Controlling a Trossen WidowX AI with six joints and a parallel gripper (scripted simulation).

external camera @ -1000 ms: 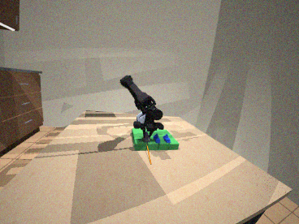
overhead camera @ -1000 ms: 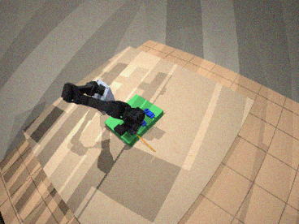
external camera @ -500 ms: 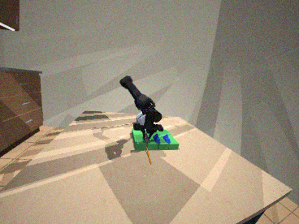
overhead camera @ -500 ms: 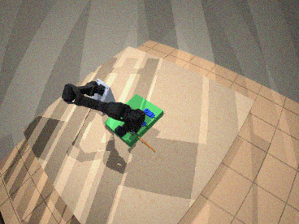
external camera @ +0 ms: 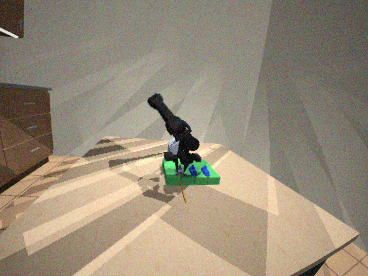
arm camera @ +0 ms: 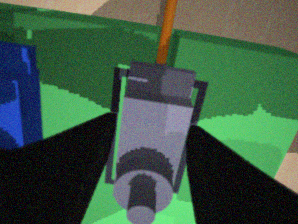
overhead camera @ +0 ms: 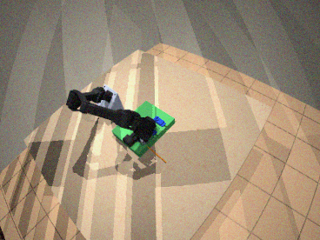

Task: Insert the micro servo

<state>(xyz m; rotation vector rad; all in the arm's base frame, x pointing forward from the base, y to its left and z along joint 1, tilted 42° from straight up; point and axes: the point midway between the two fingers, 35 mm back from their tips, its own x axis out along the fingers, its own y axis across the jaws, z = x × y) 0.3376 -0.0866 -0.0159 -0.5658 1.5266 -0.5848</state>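
Right now the green deck is 120 mm behind my gripper tip, 70 mm to the left of it and 30 mm below it.
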